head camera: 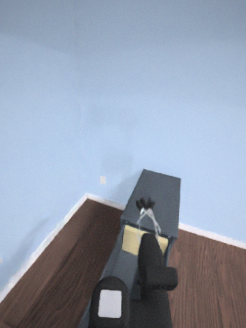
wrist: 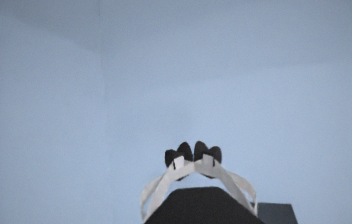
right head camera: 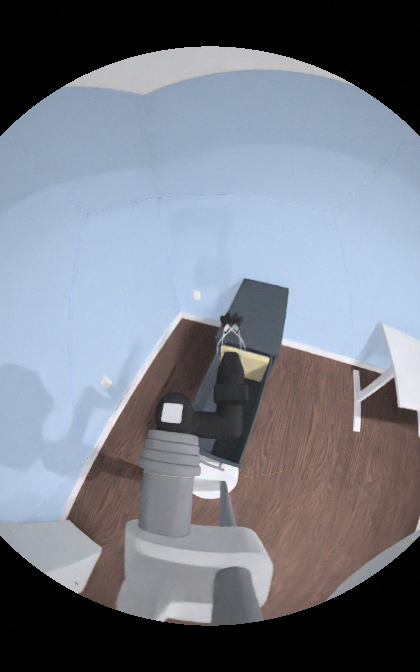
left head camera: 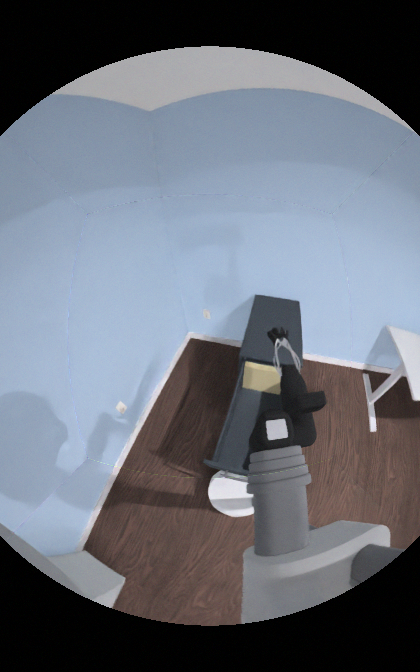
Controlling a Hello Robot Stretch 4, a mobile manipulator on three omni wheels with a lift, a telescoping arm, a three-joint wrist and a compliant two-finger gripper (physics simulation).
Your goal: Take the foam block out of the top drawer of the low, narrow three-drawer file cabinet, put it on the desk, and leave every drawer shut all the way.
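Places are measured from the robot's base along level axes (x right, y up, z back), in centimetres.
Pixels of known places: gripper, fingertip midpoint: (head camera: 144, 199) (wrist: 192, 153).
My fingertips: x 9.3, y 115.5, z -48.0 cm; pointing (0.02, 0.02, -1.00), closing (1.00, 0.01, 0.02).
Note:
Behind a point stands the place of what it marks.
The low dark grey file cabinet (head camera: 161, 187) @(x 36.7, y 70.9, z -110.2 cm) (left head camera: 276, 315) (right head camera: 262, 310) (wrist: 277, 212) @(x 49.1, y 70.9, z -119.1 cm) stands against the blue wall. Its top drawer (left head camera: 240, 425) (right head camera: 244, 440) is pulled far out. The pale yellow foam block (head camera: 131, 241) @(x 11.2, y 52.7, z -69.8 cm) (left head camera: 261, 378) (right head camera: 257, 366) lies in the rear of that drawer, next to the cabinet body. My gripper (head camera: 145, 203) @(x 9.3, y 115.5, z -48.0 cm) (left head camera: 278, 334) (right head camera: 231, 320) (wrist: 192, 153) @(x 9.3, y 115.5, z -48.0 cm) is shut and empty, with its dark fingertips close together. It is raised above the level of the cabinet top, and my wrist partly covers the block in the head views. The lower drawers are hidden.
A white desk (left head camera: 407, 347) (right head camera: 400, 355) stands at the right edge of both side head views. A round white object (left head camera: 232, 497) (right head camera: 215, 486) is on the floor under the drawer's front. A light grey box-like piece (left head camera: 90, 575) (right head camera: 60, 550) is at lower left.

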